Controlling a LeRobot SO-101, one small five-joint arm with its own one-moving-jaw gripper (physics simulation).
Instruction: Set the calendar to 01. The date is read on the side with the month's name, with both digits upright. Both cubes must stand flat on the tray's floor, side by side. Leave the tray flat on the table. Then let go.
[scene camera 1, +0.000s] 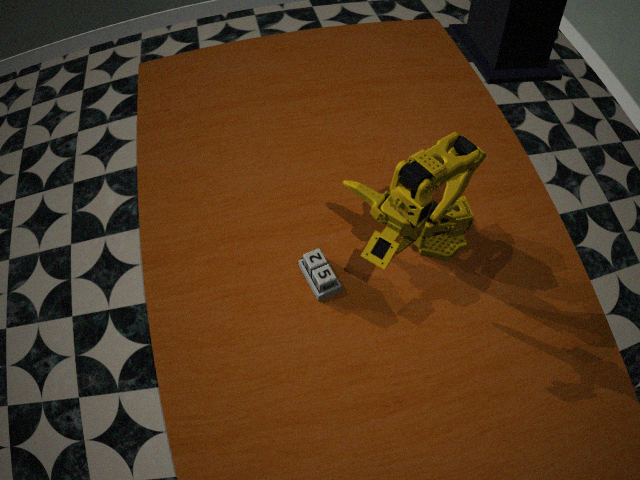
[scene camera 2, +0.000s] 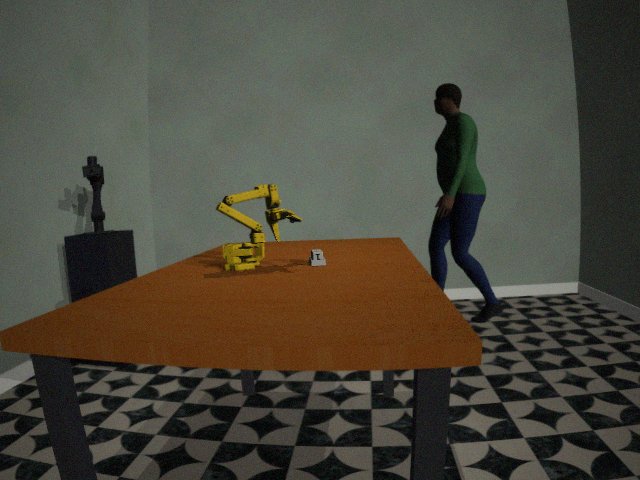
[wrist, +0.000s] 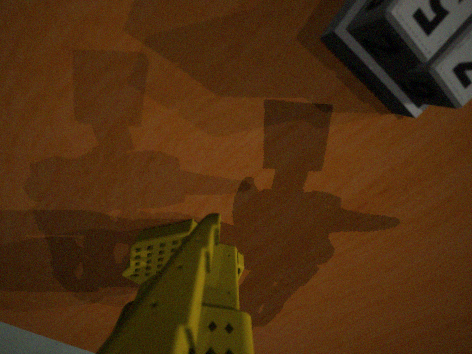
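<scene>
The calendar tray (scene camera 1: 332, 295) (scene camera 2: 317, 262) (wrist: 372, 71) lies flat on the table, with both cubes side by side in it. One cube (scene camera 1: 313, 256) (wrist: 451, 67) has a 2 on top, the other cube (scene camera 1: 324, 273) (wrist: 422, 27) a 5. In scene camera 2 a cube (scene camera 2: 317, 254) shows a 1-like digit on its side. The sides seen in the wrist view are too dark to read, and no month name is legible. My gripper (scene camera 2: 288, 230) is wide open and empty, raised above the table between the tray and the arm's base. In the wrist view one jaw shows, and the tray is at the upper right.
The arm's yellow base (scene camera 1: 444, 240) (scene camera 2: 241, 257) stands on the wooden table (scene camera 1: 232, 155) (scene camera 2: 289, 315). The arm casts several shadows over the table top. A dark pedestal (scene camera 1: 522, 41) (scene camera 2: 100, 263) stands beyond the table's edge. A person (scene camera 2: 460, 155) is behind the table.
</scene>
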